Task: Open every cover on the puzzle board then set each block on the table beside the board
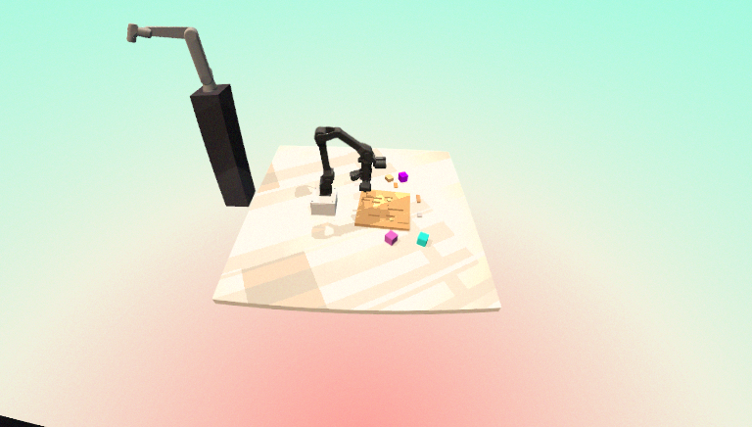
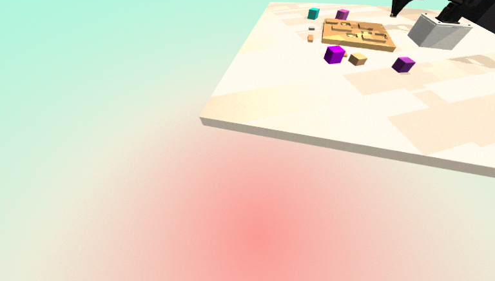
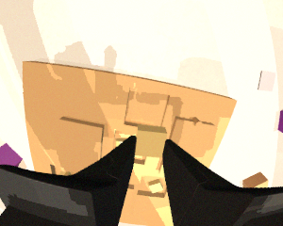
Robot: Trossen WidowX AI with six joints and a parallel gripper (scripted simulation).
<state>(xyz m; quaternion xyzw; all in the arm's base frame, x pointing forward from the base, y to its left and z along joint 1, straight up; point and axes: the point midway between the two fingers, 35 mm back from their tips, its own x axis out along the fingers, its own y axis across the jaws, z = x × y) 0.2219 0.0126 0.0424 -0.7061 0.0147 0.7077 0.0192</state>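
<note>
The dark purple block lies 260 mm to the left of my gripper tip, 80 mm below it and 10 mm ahead of it. From my gripper tip the other things lie so: small grey piece: 310 mm ahead, 100 mm below, 90 mm to the right; magenta block: 280 mm to the right, 130 mm ahead, 80 mm below; small orange piece: 320 mm ahead, 100 mm below, 50 mm to the left.
</note>
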